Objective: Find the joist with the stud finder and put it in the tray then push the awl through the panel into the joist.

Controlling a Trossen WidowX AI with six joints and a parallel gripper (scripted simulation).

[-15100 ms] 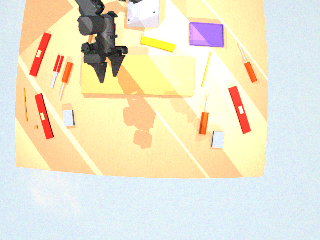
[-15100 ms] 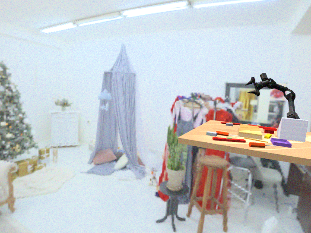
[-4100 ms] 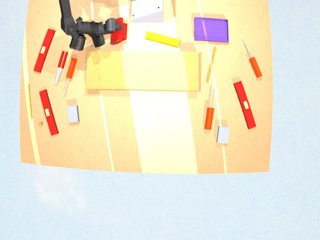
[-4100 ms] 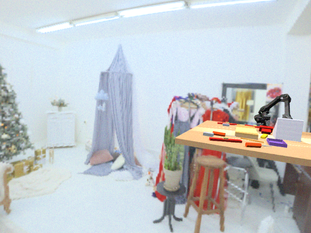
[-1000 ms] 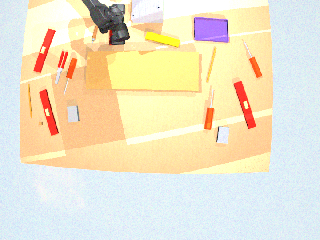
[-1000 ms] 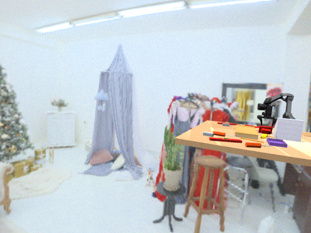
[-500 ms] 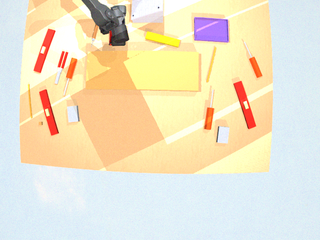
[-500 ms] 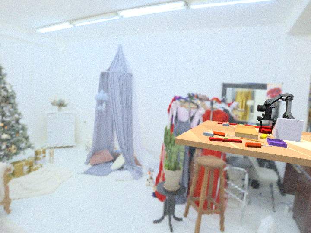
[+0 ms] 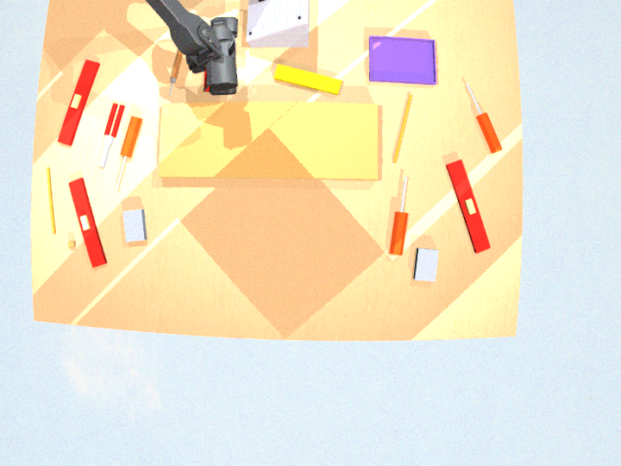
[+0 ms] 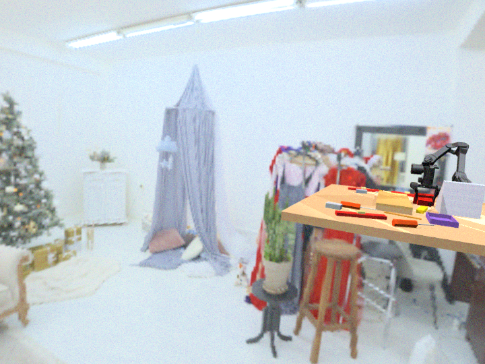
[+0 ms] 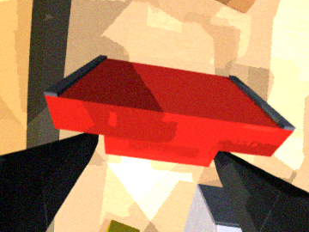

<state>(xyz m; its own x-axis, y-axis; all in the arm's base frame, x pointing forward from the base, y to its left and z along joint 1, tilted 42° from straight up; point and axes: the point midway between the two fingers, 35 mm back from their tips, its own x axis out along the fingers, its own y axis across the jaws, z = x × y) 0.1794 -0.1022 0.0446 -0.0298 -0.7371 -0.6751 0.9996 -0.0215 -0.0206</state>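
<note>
Right now the red stud finder is 20 mm behind my gripper tip, 10 mm to the right of it and 10 mm below it. The rest, counted from my gripper tip: yellow block (40 mm ahead, 200 mm to the left, 30 mm below); then awl (10 mm ahead, 140 mm to the right, 30 mm below); then red two-handled tool (160 mm ahead, 310 mm to the right, 30 mm below).
</note>
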